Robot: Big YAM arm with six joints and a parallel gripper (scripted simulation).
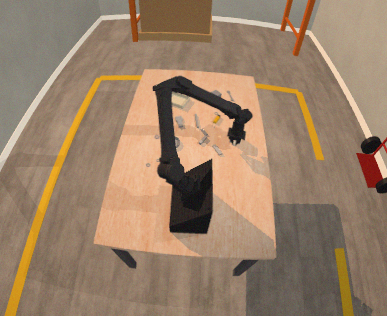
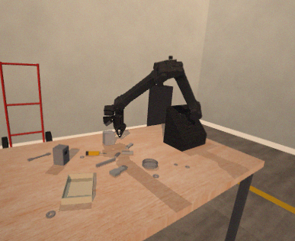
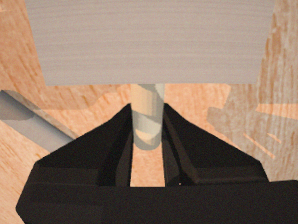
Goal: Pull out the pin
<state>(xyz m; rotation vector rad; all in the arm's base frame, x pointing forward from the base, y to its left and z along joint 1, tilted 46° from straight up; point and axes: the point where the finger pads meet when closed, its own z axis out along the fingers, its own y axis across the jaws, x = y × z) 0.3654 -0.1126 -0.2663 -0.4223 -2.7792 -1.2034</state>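
Now: hand 60 mm short of the light grey block and 20 mm to the left of it. The rest, counted from my hand: pale pin (20 mm ahead, 10 mm to the right); then darker grey block (410 mm ahead, 80 mm to the left, 10 mm above); then yellow-handled screwdriver (230 mm ahead, 80 mm to the left, 40 mm below).
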